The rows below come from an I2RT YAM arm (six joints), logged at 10 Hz.
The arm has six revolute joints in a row. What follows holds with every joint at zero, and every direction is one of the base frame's. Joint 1 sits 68.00 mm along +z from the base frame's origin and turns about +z. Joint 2 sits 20.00 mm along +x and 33.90 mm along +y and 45.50 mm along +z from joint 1 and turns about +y. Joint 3 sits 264.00 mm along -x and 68.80 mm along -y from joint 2 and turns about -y. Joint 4 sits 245.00 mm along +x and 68.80 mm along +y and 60.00 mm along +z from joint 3 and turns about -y. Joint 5 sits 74.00 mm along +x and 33.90 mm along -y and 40.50 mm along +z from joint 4 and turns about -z. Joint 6 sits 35.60 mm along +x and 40.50 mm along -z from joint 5 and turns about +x. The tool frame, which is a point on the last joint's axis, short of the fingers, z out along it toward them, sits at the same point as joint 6; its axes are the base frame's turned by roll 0.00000, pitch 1.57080 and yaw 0.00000 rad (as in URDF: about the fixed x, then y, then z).
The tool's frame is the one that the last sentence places.
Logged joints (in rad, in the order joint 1, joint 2, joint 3, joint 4, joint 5, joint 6), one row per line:
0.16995, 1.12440, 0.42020, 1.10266, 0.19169, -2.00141
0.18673, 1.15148, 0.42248, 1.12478, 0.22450, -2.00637
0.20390, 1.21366, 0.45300, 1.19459, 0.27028, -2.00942
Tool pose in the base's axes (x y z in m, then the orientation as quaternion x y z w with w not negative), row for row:
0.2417, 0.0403, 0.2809, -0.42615, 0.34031, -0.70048, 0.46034
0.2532, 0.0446, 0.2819, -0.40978, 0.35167, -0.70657, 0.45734
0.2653, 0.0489, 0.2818, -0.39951, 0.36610, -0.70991, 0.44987
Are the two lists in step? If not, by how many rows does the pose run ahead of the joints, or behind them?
The pose runs 2 rows ahead of the joints: the pose in row i belongs to the joints in row i + 2.
